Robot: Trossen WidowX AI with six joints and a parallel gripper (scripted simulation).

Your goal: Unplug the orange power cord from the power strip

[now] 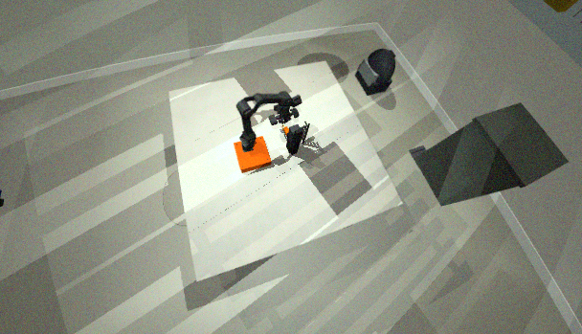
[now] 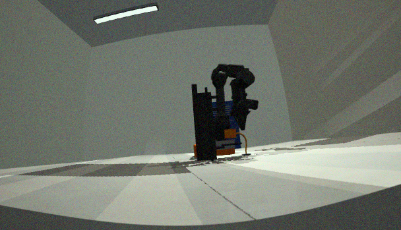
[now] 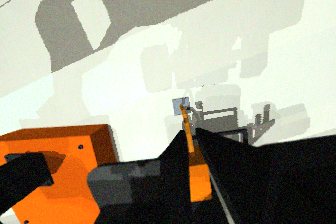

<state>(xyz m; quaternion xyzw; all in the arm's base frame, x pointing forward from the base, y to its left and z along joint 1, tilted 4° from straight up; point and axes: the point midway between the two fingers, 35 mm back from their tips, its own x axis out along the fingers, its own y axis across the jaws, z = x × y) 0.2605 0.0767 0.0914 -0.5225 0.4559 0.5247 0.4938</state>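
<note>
My gripper tip is now 10 mm short of the orange plug and 70 mm to the left of it.
</note>
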